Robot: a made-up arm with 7 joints.
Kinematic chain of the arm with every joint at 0, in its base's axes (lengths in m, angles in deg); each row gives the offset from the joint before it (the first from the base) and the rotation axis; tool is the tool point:
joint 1: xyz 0 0 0.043 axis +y
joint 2: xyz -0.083 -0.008 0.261 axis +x
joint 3: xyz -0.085 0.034 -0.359 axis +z
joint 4: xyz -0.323 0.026 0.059 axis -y
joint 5: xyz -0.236 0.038 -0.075 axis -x
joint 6: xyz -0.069 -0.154 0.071 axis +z
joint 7: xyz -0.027 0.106 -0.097 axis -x
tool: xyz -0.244 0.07 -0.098
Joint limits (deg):
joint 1: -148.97..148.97
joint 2: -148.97..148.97
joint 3: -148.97..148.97
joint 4: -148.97..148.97
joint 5: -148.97..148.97
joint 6: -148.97..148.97
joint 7: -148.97..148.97
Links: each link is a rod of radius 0.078 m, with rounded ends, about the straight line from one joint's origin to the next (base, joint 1, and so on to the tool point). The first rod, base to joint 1, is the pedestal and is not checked.
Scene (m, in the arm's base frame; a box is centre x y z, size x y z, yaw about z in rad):
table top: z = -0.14
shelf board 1: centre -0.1 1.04 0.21 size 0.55 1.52 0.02 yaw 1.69
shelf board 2: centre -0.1 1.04 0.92 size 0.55 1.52 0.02 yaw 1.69
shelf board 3: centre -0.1 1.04 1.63 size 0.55 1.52 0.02 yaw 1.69
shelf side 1: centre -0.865 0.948 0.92 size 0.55 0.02 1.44 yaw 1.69
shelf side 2: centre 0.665 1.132 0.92 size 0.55 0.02 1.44 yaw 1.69
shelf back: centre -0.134 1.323 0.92 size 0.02 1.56 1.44 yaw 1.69
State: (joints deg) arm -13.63 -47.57 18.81 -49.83 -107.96 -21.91 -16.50
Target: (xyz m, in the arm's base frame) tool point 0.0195 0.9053 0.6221
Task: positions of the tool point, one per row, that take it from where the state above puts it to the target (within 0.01 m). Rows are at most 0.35 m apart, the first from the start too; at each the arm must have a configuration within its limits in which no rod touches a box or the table.
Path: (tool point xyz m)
1: -0.8249 0.1508 0.2745
2: -0.8017 0.2903 0.3480
3: -0.7184 0.4615 0.4465
4: -0.5529 0.6407 0.5508
5: -0.2999 0.7980 0.6243
6: 0.0195 0.9053 0.6221

